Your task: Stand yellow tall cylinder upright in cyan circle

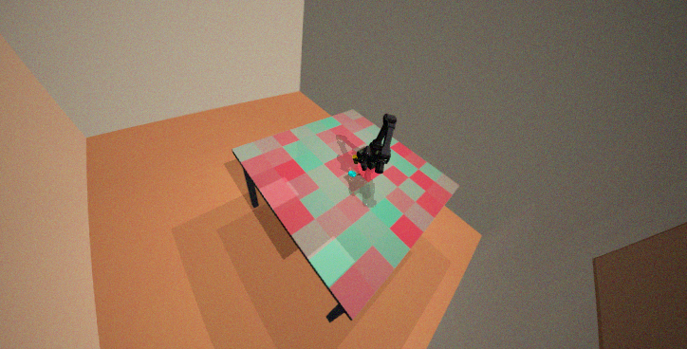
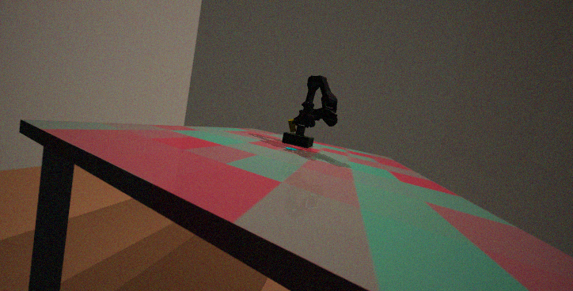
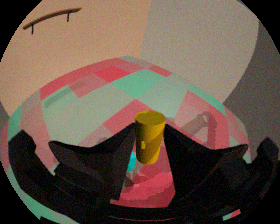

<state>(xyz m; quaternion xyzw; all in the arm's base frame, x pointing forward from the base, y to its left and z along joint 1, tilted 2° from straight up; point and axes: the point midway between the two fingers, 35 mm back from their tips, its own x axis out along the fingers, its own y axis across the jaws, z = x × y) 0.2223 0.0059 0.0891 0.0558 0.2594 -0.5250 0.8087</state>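
Now: the cyan circle 140 mm below my gripper tip, 30 mm to the left of it and 20 mm ahead of it. From my gripper tip the other things lie so: yellow tall cylinder: 20 mm below, 10 mm to the left, 10 mm behind.
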